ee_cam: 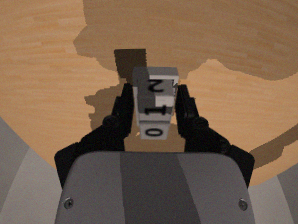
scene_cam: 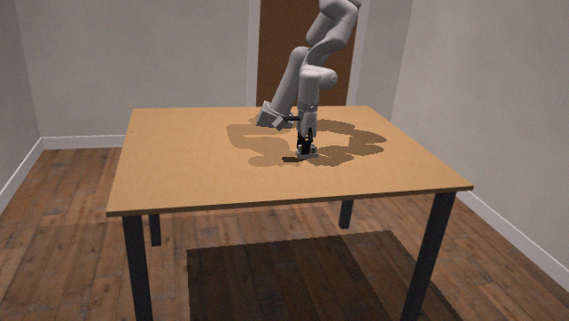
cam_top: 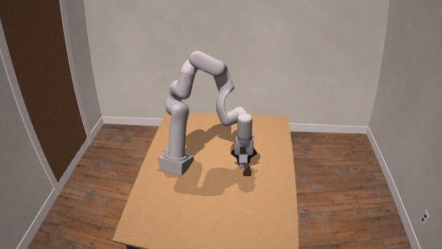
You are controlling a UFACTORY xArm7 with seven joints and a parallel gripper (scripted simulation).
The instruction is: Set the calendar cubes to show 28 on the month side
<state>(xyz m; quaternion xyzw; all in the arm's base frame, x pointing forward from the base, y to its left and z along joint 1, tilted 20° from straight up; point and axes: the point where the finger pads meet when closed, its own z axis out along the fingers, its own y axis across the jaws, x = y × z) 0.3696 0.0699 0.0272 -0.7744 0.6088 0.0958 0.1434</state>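
My hand is 30 mm above the grey calendar tray, 20 mm to the right of it and 10 mm past it.
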